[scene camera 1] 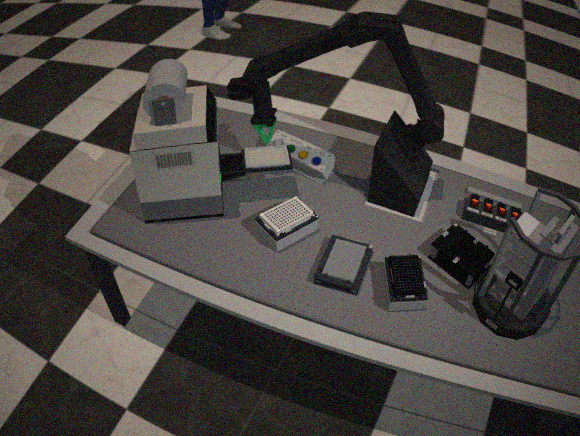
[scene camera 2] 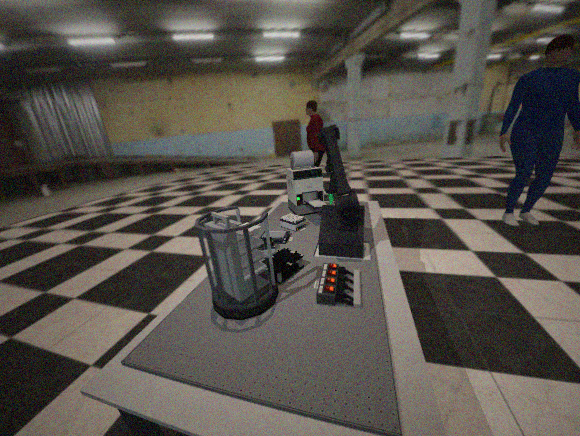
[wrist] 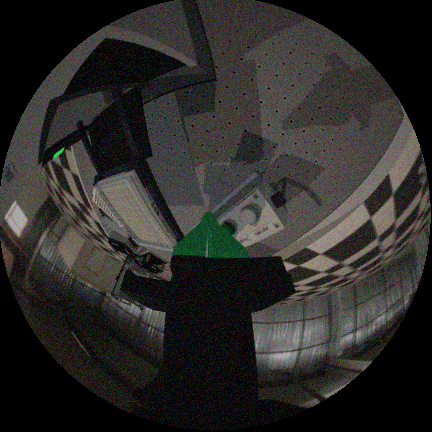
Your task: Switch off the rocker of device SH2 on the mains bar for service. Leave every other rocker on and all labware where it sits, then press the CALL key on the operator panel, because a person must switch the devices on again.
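Frame: origin at the arm's base, x ahead, y left, z up, level; millimetres.
Where they show: gripper, fingertip midpoint: (scene camera 1: pixel 267 142) (scene camera 2: pixel 330 204) (wrist: pixel 207 215); arm's base, link origin: (scene camera 1: pixel 405 141) (scene camera 2: pixel 348 219).
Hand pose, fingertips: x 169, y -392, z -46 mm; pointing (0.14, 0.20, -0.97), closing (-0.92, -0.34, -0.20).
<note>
Each offset is from my fingertips to the top centre of the thing.
The mains bar (scene camera 1: pixel 481 218) (scene camera 2: pixel 326 299) stands beside the arm's base, with several rockers glowing orange; its labels are too small to read, so SH2 cannot be told. The operator panel {dx -71, dy +82, dz -20 mm} (scene camera 1: pixel 322 172) (wrist: pixel 273 223) lies beyond the extended plate tray, with white, green, yellow and blue keys in scene camera 1. The CALL lettering is not readable; the blue key {dx -38, dy +153, dz -29 mm} (scene camera 1: pixel 316 161) is at the panel's right end. My gripper (scene camera 1: pixel 268 141) (scene camera 2: pixel 331 200) (wrist: pixel 207 215) is shut and empty, pointing down by the panel's white-key end. In the wrist view its green fingers hide the yellow and blue keys.
A white printer-like device (scene camera 1: pixel 177 177) (scene camera 2: pixel 296 188) holds out a plate {dx +82, dy +46, dz +27 mm} (scene camera 1: pixel 267 157) (wrist: pixel 136 210) close to the gripper. A white well plate {dx +215, dy +186, dz -34 mm} (scene camera 1: pixel 287 215), a grey plate {dx +260, dy +385, dz -69 mm} (scene camera 1: pixel 345 259), a black rack {dx +258, dy +561, dz -34 mm} (scene camera 1: pixel 406 276), a black module {dx +87, dy +684, dz -28 mm} (scene camera 1: pixel 460 254) and a caged carousel {dx +165, dy +880, dz +248 mm} (scene camera 1: pixel 515 320) (scene camera 2: pixel 244 306) stand on the table.
</note>
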